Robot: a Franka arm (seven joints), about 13 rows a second.
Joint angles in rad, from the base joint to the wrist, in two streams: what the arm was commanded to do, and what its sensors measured. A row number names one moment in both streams.
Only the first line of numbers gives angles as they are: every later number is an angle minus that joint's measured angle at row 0.
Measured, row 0:
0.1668 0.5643 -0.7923 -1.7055 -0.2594 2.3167 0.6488
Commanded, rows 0 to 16:
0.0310 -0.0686 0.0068 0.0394 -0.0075 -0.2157 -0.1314
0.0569 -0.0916 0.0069 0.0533 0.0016 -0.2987 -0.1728
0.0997 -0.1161 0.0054 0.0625 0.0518 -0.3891 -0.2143
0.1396 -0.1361 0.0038 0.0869 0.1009 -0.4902 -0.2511
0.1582 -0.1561 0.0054 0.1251 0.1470 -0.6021 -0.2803
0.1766 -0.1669 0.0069 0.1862 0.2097 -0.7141 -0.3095
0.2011 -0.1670 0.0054 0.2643 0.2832 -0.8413 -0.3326
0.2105 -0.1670 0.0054 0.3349 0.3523 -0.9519 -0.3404
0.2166 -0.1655 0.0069 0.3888 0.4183 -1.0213 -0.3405
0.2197 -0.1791 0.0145 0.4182 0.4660 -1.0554 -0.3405
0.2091 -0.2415 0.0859 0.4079 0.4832 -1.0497 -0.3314
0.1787 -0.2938 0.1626 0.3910 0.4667 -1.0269 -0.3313
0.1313 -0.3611 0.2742 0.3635 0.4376 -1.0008 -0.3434
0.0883 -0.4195 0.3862 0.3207 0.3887 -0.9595 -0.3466
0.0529 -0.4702 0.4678 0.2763 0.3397 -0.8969 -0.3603
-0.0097 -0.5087 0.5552 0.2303 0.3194 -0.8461 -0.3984
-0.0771 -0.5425 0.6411 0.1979 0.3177 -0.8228 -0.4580
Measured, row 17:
0.0309 -0.4349 0.5012 0.3291 0.3453 -0.9026 -0.3710
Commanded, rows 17 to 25:
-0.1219 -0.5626 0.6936 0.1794 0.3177 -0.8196 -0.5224
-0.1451 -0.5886 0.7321 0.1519 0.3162 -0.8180 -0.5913
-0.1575 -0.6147 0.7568 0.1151 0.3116 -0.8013 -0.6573
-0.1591 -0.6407 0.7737 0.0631 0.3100 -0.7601 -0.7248
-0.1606 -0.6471 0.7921 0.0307 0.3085 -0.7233 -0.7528
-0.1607 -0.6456 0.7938 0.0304 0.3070 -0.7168 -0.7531
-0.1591 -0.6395 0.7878 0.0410 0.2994 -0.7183 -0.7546
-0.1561 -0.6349 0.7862 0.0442 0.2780 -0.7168 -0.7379
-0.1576 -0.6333 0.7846 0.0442 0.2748 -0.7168 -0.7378
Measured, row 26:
-0.1446 -0.6109 0.7787 0.0665 0.2980 -0.7326 -0.7253
